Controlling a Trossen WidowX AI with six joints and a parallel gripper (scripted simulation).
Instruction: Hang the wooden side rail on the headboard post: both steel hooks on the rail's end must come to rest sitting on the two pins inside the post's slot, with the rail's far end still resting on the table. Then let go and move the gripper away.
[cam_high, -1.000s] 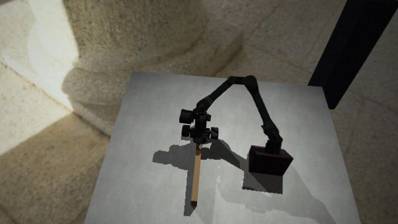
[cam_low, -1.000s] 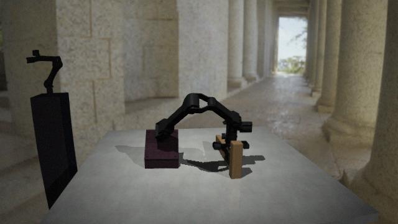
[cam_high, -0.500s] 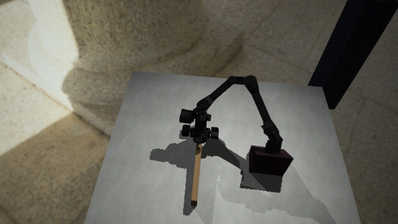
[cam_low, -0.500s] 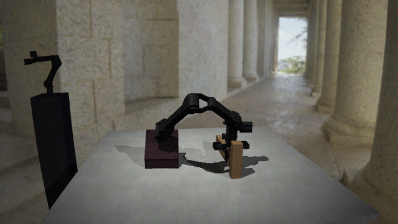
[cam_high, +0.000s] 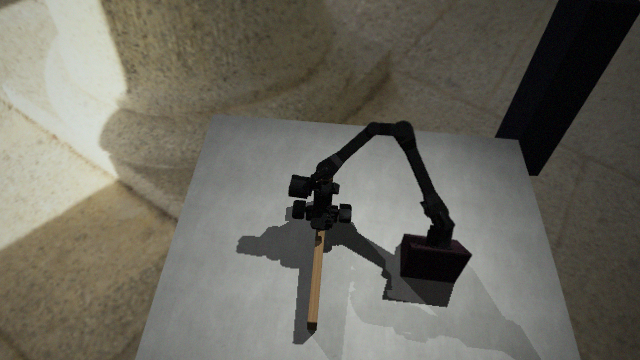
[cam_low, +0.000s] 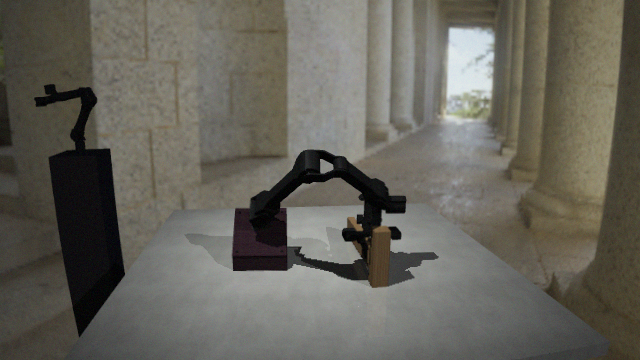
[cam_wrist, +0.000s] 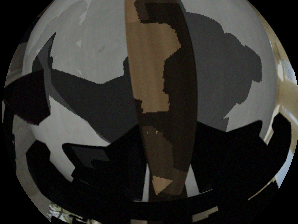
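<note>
Now: the wooden headboard post 10 mm behind my gripper tip, 110 mm to the right of it and 40 mm above it.
</note>
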